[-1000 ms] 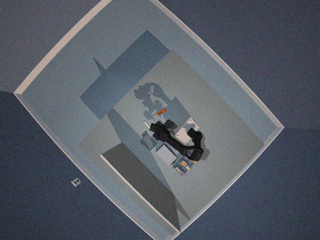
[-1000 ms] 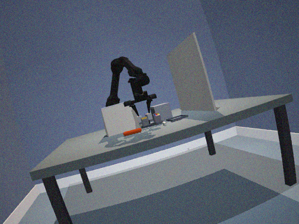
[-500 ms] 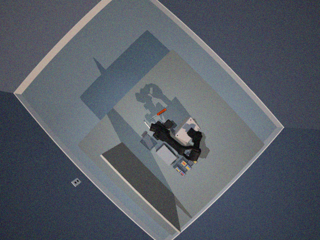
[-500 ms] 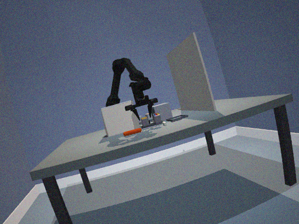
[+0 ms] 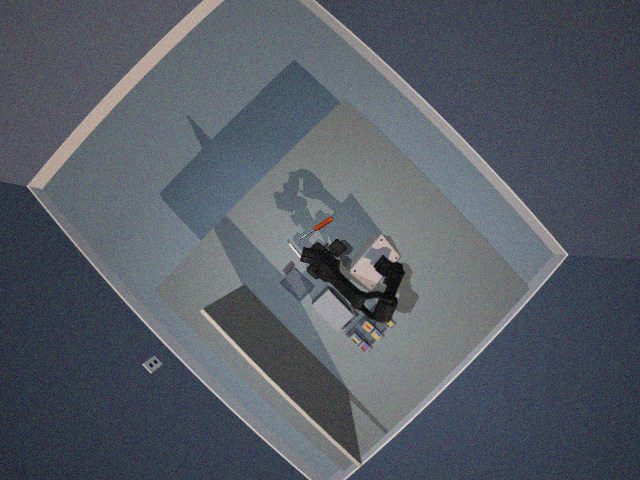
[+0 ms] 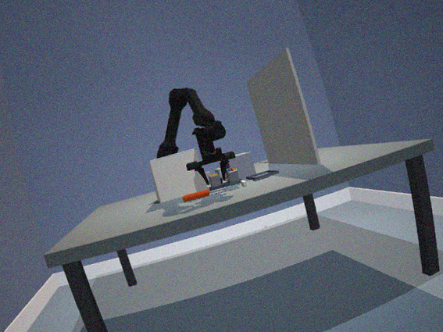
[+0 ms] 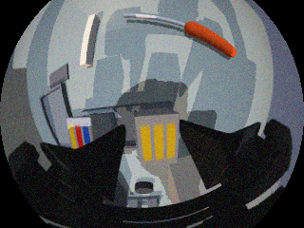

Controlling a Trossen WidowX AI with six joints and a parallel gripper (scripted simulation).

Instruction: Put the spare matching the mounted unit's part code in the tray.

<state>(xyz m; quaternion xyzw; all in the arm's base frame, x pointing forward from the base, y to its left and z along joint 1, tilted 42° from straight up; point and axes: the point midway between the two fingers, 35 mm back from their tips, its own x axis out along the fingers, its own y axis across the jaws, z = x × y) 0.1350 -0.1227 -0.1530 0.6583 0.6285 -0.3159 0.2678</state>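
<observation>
The flat dark tray is 180 mm ahead of my gripper tip, 20 mm to the right of it and 20 mm below it. Also, from my gripper tip: tall grey panel: 380 mm ahead, 200 mm above, 140 mm to the left; then grey mounted unit: 170 mm to the left, 150 mm ahead, 30 mm above; then small white stick: 130 mm to the right, 70 mm ahead, 20 mm below.
</observation>
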